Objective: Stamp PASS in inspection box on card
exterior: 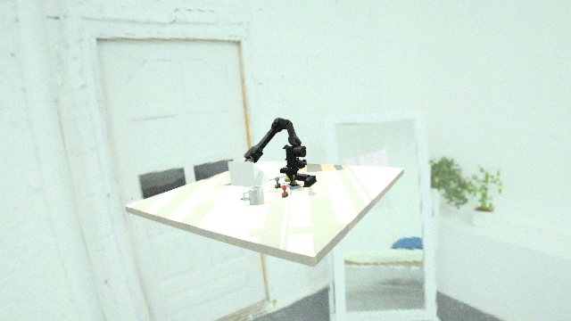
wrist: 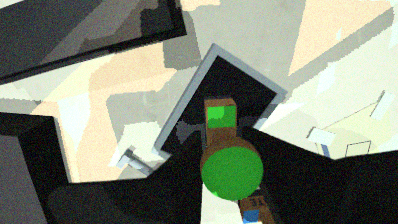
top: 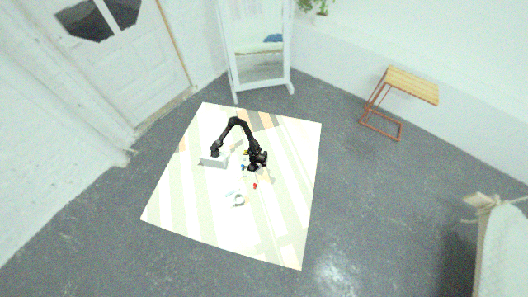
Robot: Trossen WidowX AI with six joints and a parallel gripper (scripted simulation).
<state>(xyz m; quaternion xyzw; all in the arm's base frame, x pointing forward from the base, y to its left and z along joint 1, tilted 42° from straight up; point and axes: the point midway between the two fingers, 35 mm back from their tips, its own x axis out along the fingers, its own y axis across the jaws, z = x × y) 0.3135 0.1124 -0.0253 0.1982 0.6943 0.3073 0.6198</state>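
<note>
Now: the dark ink pad 30 mm below my gripper tip. Also, from my gripper tip: green-topped stamp right at my gripper tip; black block 60 mm ahead, 90 mm to the left, 20 mm below; blue-knobbed stamp 90 mm behind, 50 mm to the right, 20 mm below.
</note>
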